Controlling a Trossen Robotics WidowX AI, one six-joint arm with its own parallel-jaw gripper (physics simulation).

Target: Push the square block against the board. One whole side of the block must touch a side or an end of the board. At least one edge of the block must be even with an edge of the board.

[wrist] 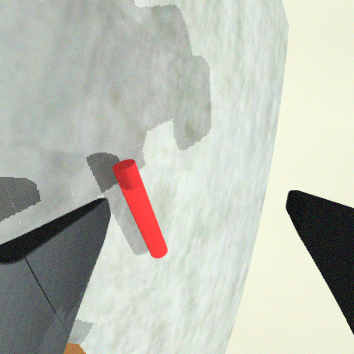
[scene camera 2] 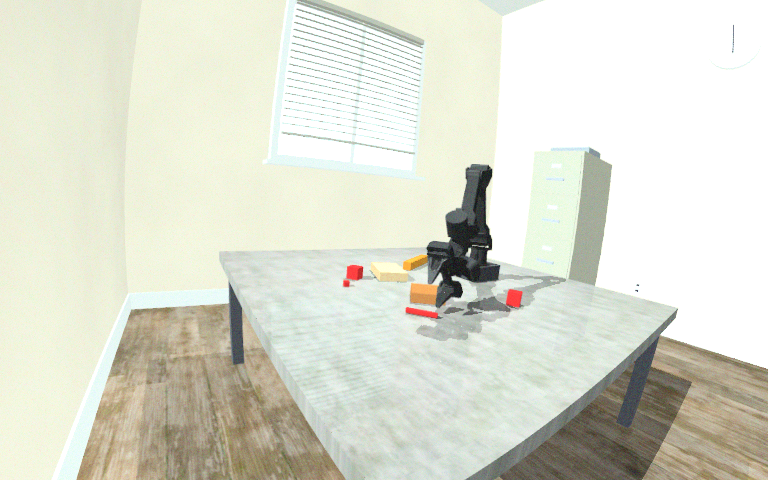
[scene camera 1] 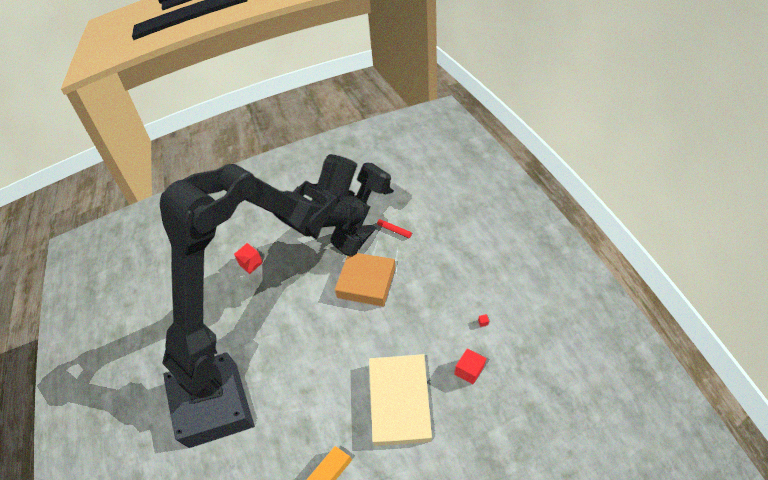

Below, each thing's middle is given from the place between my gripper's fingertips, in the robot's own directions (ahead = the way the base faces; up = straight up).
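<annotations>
The square block [scene camera 1: 365, 278] is 4 cm below my hand, 13 cm to the right of it and 9 cm behind it. There's a pale tan board [scene camera 1: 399, 398] as well, and that one's 40 cm to the right of my hand, 12 cm behind it and, again, 4 cm below it.
</annotations>
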